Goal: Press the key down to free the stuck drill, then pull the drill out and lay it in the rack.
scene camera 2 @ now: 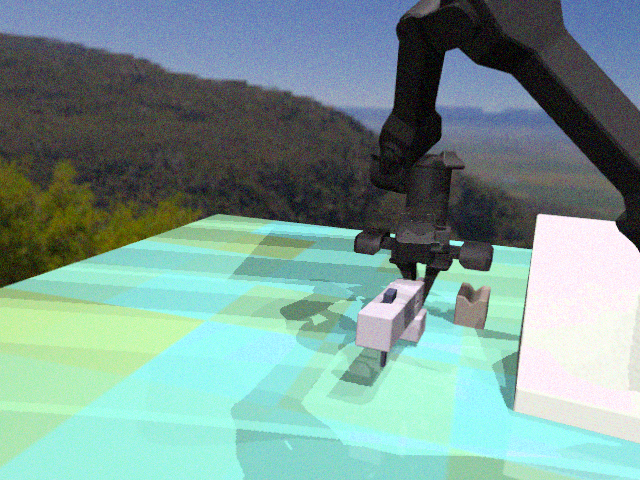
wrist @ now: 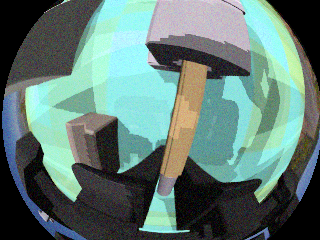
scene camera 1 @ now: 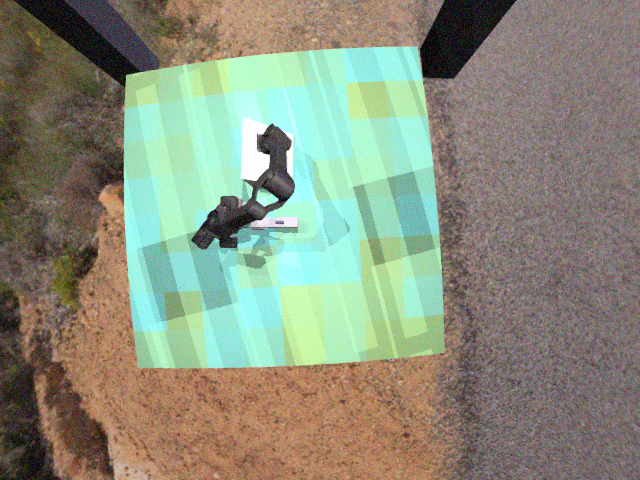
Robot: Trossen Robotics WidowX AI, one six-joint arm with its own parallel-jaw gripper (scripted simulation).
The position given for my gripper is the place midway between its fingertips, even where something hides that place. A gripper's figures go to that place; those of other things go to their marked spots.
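My gripper point(wrist: 169, 150), 0.10 m from the lens. Drill point(wrist: 190, 91), 0.04 m from the lens.
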